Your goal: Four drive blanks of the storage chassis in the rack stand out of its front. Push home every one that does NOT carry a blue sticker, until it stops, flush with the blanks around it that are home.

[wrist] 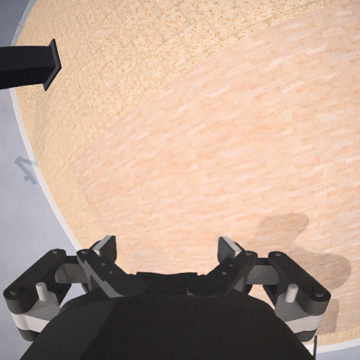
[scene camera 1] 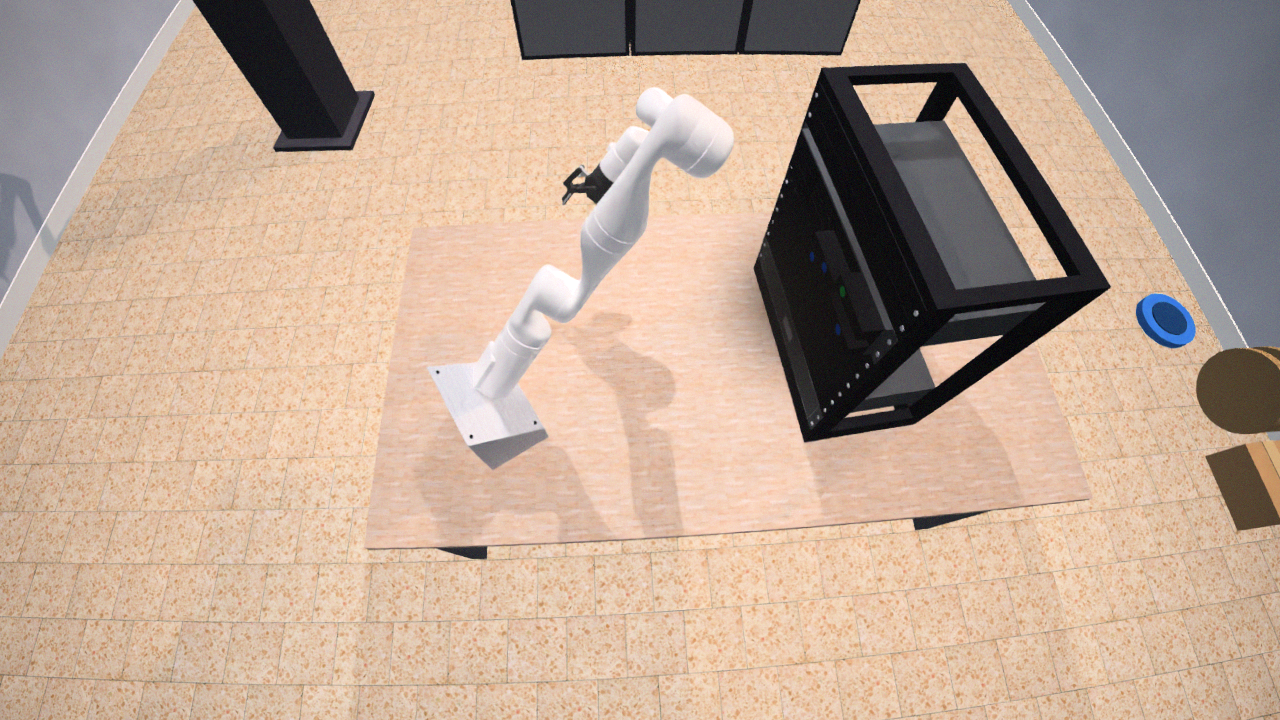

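Pixels of known places: gripper, between the fingertips: (scene camera 1: 579, 215); arm's base, origin of its link: (scene camera 1: 492, 383).
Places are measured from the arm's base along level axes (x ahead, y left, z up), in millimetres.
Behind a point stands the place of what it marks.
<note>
The black rack (scene camera 1: 1018, 170) {x 937, y 183, z 515 mm} stands on the right part of the table. The dark front of the storage chassis (scene camera 1: 810, 295) {x 684, y 145, z 175 mm} faces the arm. Small blue stickers (scene camera 1: 811, 257) {x 637, y 126, z 330 mm} (scene camera 1: 824, 266) {x 644, y 83, z 363 mm} (scene camera 1: 837, 329) {x 663, y -22, z 332 mm} and a green sticker (scene camera 1: 842, 291) {x 656, y 16, z 390 mm} show on it. Some dark blanks seem to stand out around the stickers, but the front is too dark and steeply seen to tell which ones or how far. My gripper (scene camera 1: 571, 185) (wrist: 166, 248) is open and empty, high in the air, left of the rack and well apart from it, pointing away from it. The rack and blanks do not show in the wrist view.
The arm's base plate (scene camera 1: 483, 407) {x 0, y -72, z 37 mm} sits on the left part of the table (scene camera 1: 716, 483) {x 516, y -188, z -111 mm} (wrist: 210, 150). A dark column (scene camera 1: 295, 80) (wrist: 27, 65) stands beyond the table. Dark cabinets (scene camera 1: 684, 25) stand at the back. A blue round object (scene camera 1: 1166, 319) and brown objects (scene camera 1: 1239, 391) are at the right.
</note>
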